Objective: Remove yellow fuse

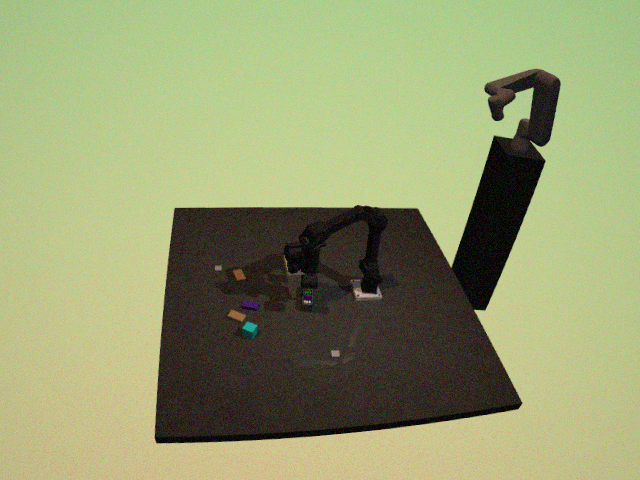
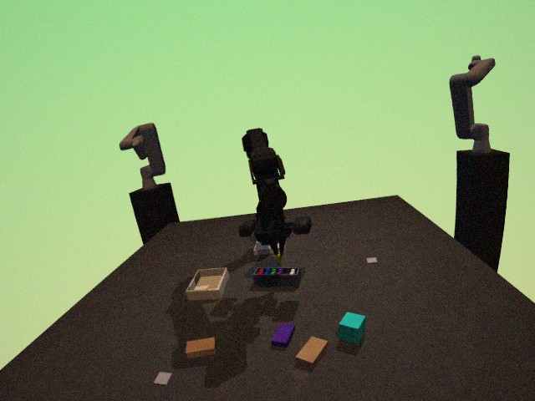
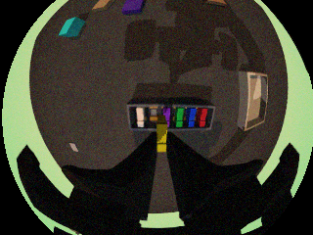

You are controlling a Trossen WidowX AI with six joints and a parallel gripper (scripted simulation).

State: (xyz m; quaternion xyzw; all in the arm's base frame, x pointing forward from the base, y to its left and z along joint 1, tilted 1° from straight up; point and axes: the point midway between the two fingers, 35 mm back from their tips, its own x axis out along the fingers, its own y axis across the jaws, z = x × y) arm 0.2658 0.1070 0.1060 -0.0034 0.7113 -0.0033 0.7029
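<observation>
My gripper tip is now 23 cm to the left of the beige tray, 9 cm above it and 3 cm short of it. The rest, counted from my gripper tip: purple block 22 cm ahead, 9 cm below, 5 cm to the left; then teal cube 20 cm to the left, 20 cm ahead, 7 cm below; then yellow fuse 1 cm below.
</observation>
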